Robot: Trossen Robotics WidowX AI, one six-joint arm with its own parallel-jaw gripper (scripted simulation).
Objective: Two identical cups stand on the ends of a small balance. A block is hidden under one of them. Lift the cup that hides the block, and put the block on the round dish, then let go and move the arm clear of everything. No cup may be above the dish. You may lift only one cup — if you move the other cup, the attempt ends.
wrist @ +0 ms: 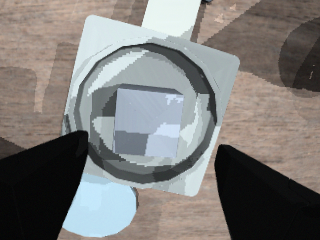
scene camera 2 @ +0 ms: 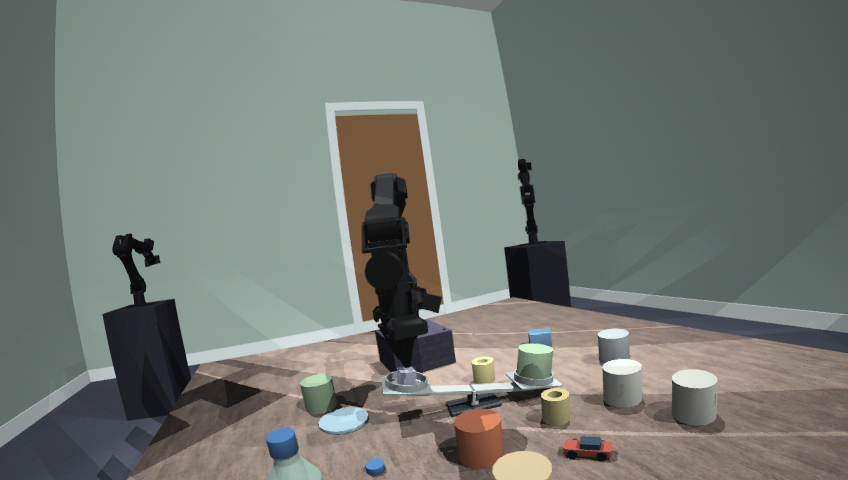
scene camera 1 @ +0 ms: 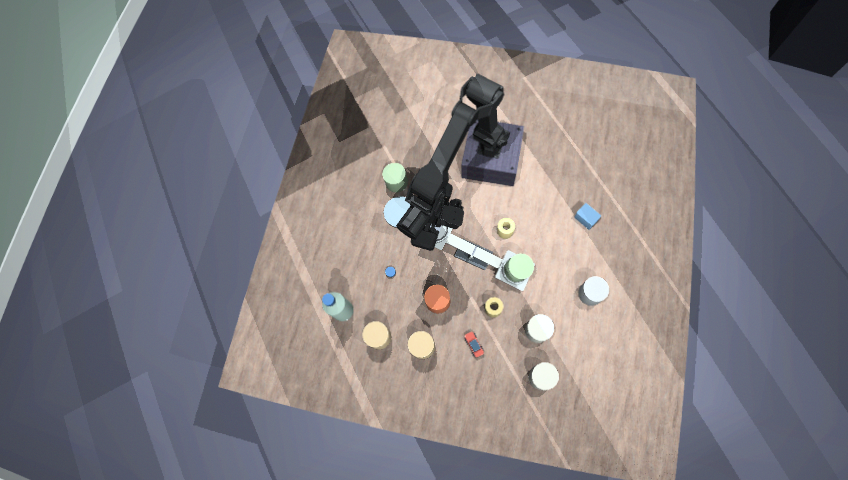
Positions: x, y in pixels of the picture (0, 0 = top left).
Labels:
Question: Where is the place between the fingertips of my gripper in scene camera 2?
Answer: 403, 363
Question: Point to a pale blue round dish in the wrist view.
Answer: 99, 201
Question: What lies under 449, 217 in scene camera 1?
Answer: My gripper.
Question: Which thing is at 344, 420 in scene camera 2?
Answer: A pale blue round dish.

